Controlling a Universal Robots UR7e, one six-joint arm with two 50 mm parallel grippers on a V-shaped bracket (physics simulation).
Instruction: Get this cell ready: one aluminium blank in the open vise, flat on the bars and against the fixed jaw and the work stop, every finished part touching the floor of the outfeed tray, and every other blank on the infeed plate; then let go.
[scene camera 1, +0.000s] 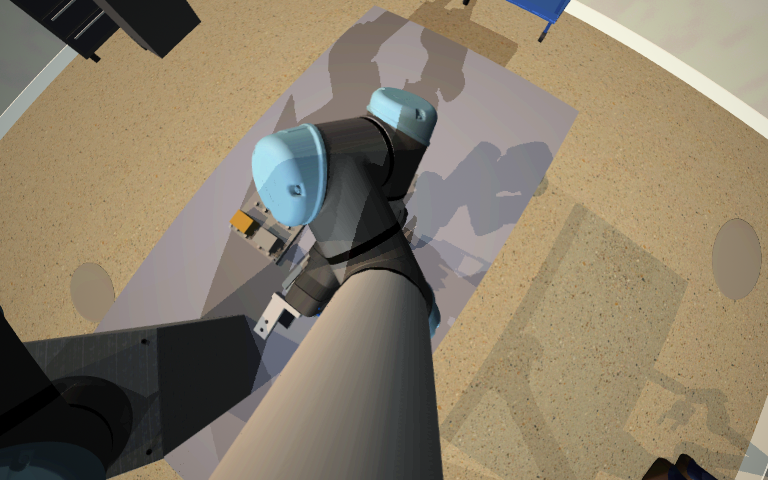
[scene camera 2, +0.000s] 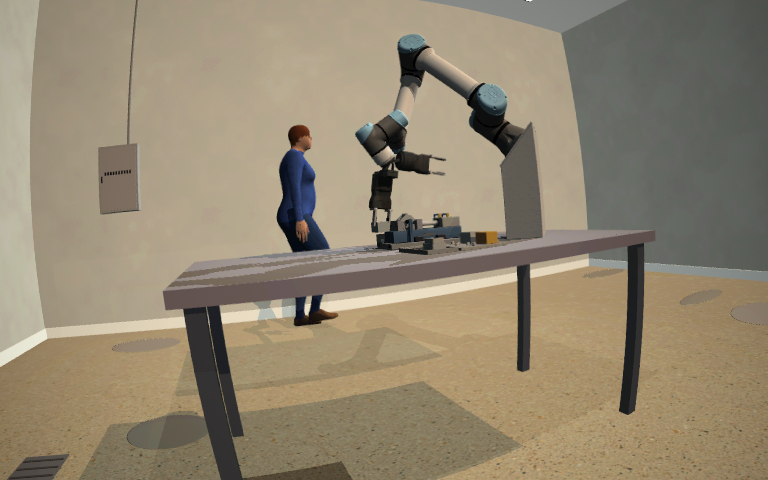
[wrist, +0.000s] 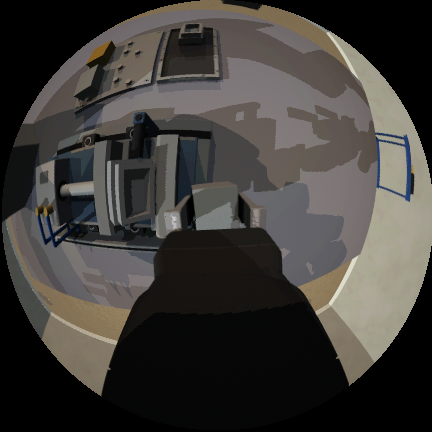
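Seen in the pictures: hand, its tool point: (scene camera 2: 381, 222) (wrist: 214, 207); arm's base, origin of its link: (scene camera 1: 67, 431) (scene camera 2: 519, 147).
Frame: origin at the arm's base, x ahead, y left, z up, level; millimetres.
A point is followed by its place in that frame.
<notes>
My lower gripper (scene camera 2: 381, 219) {x 522, y -251, z -263 mm} (wrist: 215, 218) {x 522, y -251, z -263 mm} is shut on a grey aluminium blank (scene camera 2: 382, 225) {x 531, y -232, z -274 mm} (wrist: 215, 202) {x 524, y -247, z -262 mm}, held level beside the fixed jaw (wrist: 167, 180), outside the jaws. The vise (scene camera 2: 436, 230) {x 373, y -128, z -306 mm} is open. A grey part with a square pocket (wrist: 137, 192) {x 454, y -216, z -264 mm} shows between its jaws; whether it is tilted I cannot tell. The blue-and-black work stop (wrist: 140, 120) {x 474, y -150, z -259 mm} reaches over the vise. A hollow finished part (wrist: 191, 31) {x 558, y 60, z -315 mm} (scene camera 2: 434, 243) {x 581, y 106, z -330 mm} is in the outfeed tray (wrist: 218, 55) {x 595, y -10, z -345 mm}. Another grey blank (wrist: 87, 82) {x 369, y 10, z -314 mm} (scene camera 1: 265, 240) {x 357, y 24, z -313 mm} is on the infeed plate (wrist: 142, 65) {x 466, y 10, z -349 mm}. The arm hides my gripper in scene camera 1.
An orange block (scene camera 1: 242, 222) {x 374, y 112, z -314 mm} (scene camera 2: 485, 237) {x 401, y 137, z -329 mm} (wrist: 101, 53) is on the infeed plate beside the grey blank. The second gripper (scene camera 2: 438, 165) points sideways, open and empty. Blue hoses (wrist: 45, 231) {x 266, y -209, z -252 mm} are at the vise's screw end. A person (scene camera 2: 297, 181) stands behind the table.
</notes>
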